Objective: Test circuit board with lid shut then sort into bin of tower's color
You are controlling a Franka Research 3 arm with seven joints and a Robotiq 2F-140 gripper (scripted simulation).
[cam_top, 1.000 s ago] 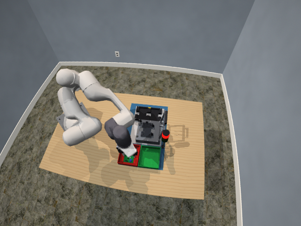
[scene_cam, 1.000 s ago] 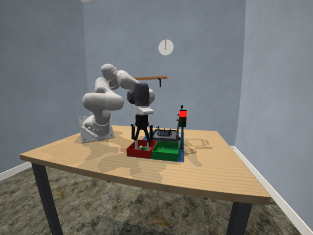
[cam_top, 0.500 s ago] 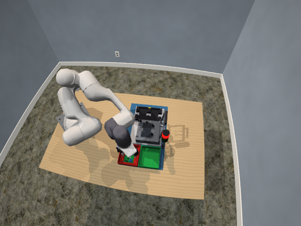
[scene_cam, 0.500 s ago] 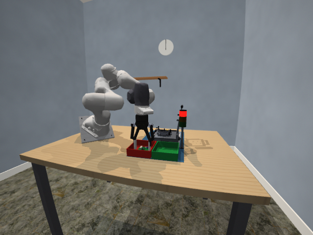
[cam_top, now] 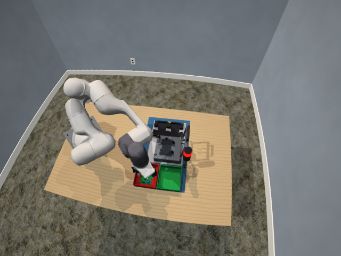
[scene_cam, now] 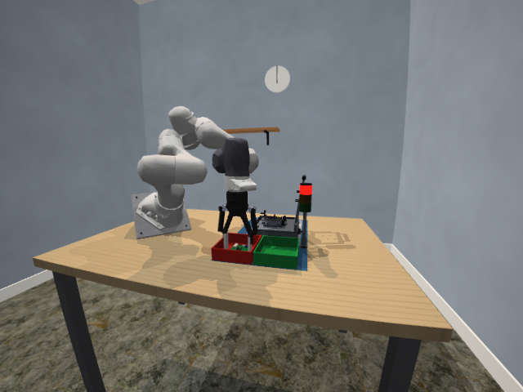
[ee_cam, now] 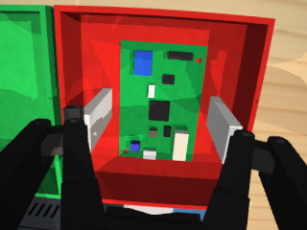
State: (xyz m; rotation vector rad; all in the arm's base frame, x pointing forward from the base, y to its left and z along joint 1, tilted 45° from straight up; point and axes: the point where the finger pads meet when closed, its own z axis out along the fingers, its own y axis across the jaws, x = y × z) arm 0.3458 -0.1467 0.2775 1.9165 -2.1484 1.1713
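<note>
Now: hand 2 cm above the red bin. From my hand the other things lie so: tester plate (16 cm ahead, 17 cm to the left, 4 cm above); green circuit board (3 cm below); green bin (15 cm ahead, 4 cm to the right, 2 cm below).
</note>
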